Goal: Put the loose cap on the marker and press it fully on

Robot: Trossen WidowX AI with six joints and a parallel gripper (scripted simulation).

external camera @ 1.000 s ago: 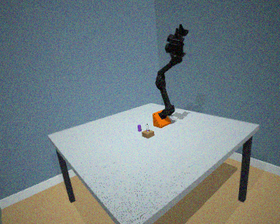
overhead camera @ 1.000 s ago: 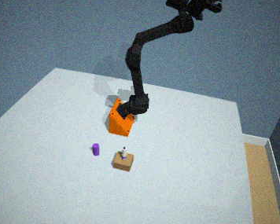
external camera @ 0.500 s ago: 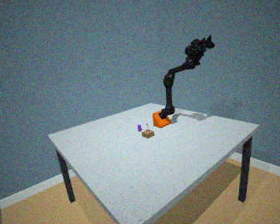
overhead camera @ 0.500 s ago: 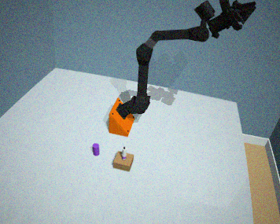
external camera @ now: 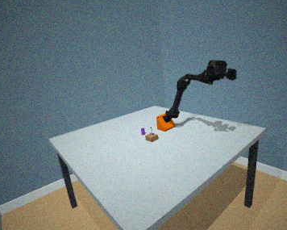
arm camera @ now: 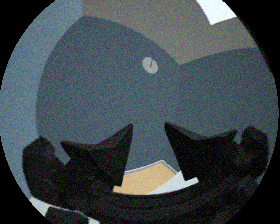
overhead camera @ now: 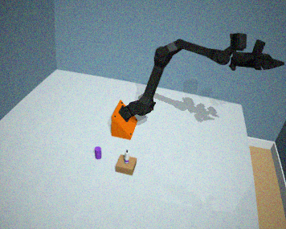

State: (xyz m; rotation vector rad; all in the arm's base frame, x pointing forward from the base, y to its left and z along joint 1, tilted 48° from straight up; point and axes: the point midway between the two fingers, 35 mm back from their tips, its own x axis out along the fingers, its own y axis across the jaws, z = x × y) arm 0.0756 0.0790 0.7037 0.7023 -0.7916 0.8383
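Now: the purple cap 16 cm ahead of my gripper tip, 65 cm to the right of it and 48 cm below it. Also, from my gripper tip: holder block 18 cm ahead, 52 cm to the right, 49 cm below.
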